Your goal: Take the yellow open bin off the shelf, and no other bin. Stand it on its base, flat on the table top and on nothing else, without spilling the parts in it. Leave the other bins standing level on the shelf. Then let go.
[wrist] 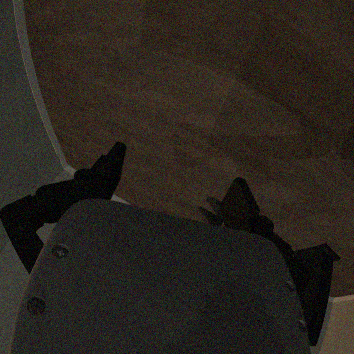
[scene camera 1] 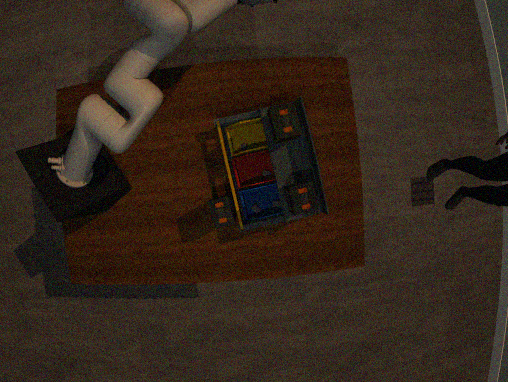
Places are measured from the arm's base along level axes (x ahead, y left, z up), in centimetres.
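Where they show: gripper, fingertip midpoint: (wrist: 177, 176); arm's base, origin of the base link: (scene camera 1: 74, 170).
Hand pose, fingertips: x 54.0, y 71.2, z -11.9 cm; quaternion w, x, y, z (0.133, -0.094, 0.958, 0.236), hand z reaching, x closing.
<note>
Things, the pixels of their top centre, and the offset from my fingertips. "spot": a spot on its surface instead. Level surfaces: height alone.
- yellow open bin, middle of its top: (scene camera 1: 252, 134) dx +2.2, dy -52.7, dz +0.2 cm
- shelf, surface spot: (scene camera 1: 229, 175) spot: dx -3.9, dy -67.0, dz -1.4 cm
- red bin, middle of its top: (scene camera 1: 259, 167) dx +5.7, dy -63.4, dz +0.2 cm
- blue bin, middle of its top: (scene camera 1: 267, 201) dx +9.5, dy -73.9, dz +0.2 cm
- wooden table, its level: dz -7.9 cm
The yellow open bin (scene camera 1: 246, 136) sits on the shelf (scene camera 1: 229, 175) in the scene view, at the upper end of a row behind the shelf's yellow front strip. Small dark parts show faintly inside it. The red bin (scene camera 1: 253, 169) is beside it, and the blue bin (scene camera 1: 260, 201) is at the lower end of the row. All three look level. My gripper (wrist: 177, 176) is open and empty in the wrist view, with floor beyond the fingertips. It is well away from the bins; in the scene view the arm runs out at the top edge.
Dark boxes with orange marks stand at the shelf's back part (scene camera 1: 285, 121) (scene camera 1: 301, 198) and by its lower front corner (scene camera 1: 221, 212). The wooden table (scene camera 1: 340, 240) extends around the shelf. The arm's dark base plate (scene camera 1: 37, 162) is at the left. A person's dark legs (scene camera 1: 480, 167) show at the right.
</note>
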